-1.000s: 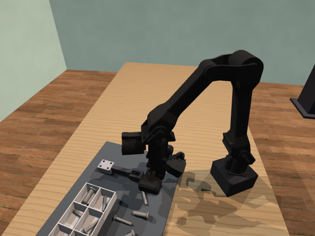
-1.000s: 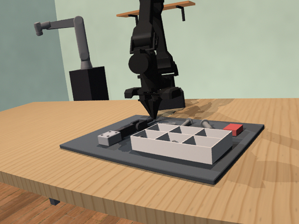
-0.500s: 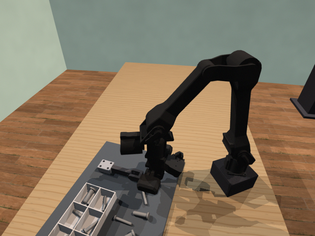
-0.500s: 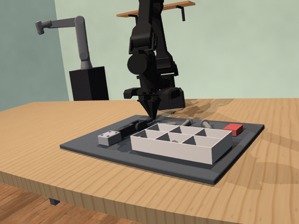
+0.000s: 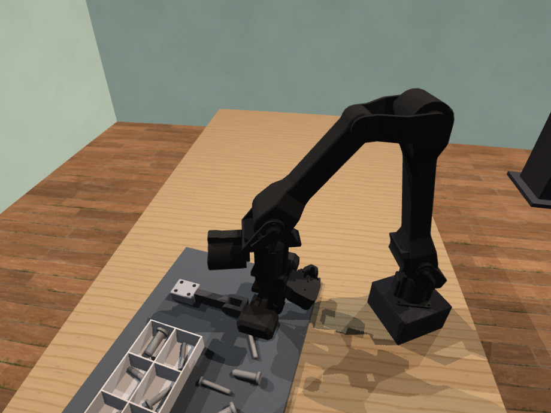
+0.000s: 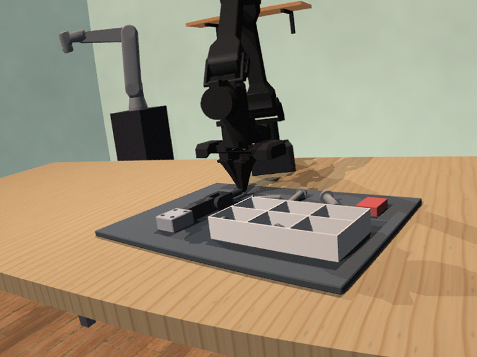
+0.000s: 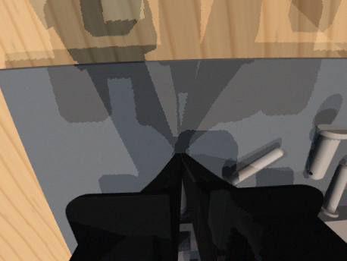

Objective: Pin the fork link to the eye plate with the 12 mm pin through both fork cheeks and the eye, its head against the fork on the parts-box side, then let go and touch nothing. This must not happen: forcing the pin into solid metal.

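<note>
Now: the thick pin 120 mm to the left of my hand, 40 mm below it and 20 mm ahead of it. The rest, counted from my hand: grey mounting block: 190 mm ahead, 30 mm to the right, 30 mm below; dark bar: 110 mm ahead, 30 mm below, 20 mm to the right; dark mat: 110 mm ahead, 80 mm to the left, 50 mm below.
</note>
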